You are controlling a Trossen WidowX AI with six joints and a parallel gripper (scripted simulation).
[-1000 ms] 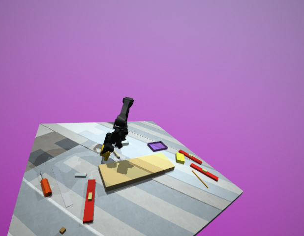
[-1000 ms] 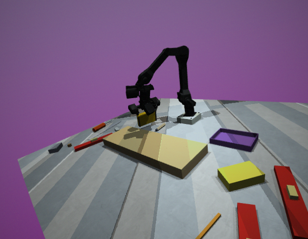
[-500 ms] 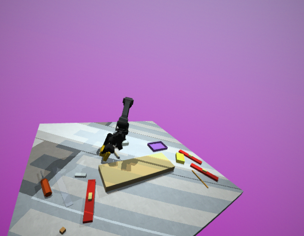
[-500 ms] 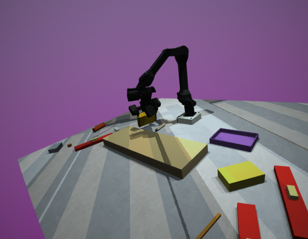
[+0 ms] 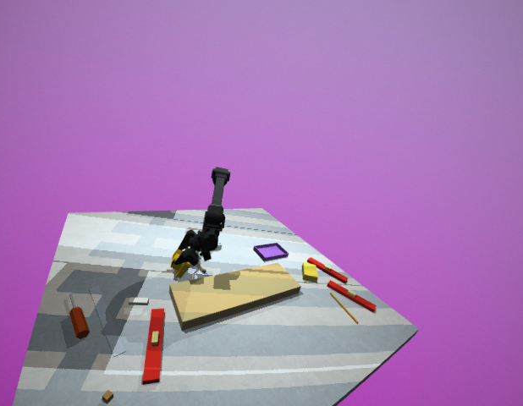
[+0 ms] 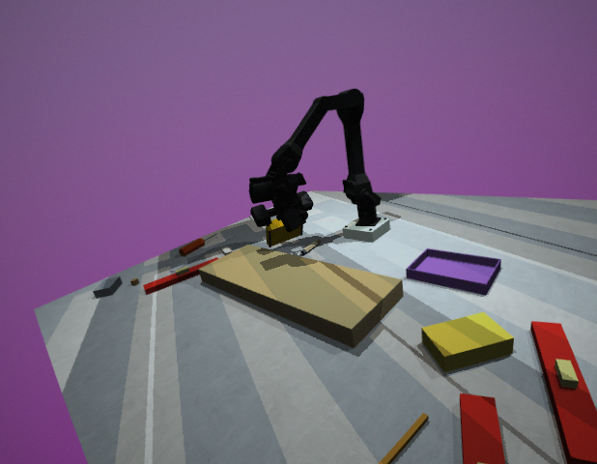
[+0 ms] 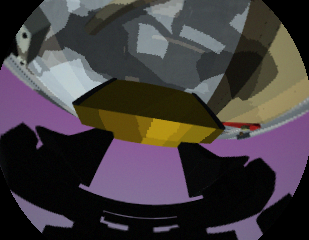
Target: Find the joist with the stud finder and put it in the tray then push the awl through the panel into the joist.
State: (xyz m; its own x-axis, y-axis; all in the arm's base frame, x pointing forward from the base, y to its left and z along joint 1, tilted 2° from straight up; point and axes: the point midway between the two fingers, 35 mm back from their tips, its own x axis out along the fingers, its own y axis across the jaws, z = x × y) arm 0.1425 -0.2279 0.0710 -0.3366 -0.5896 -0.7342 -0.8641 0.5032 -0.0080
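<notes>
Right now my gripper tip is 1 cm short of the yellow stud finder and 1 cm above it. Also, from my gripper tip: clear ruler 28 cm to the right, 10 cm ahead, 8 cm below; then white block 17 cm to the right, 9 cm ahead, 7 cm below; then awl 11 cm to the left, 7 cm below, 4 cm ahead.
</notes>
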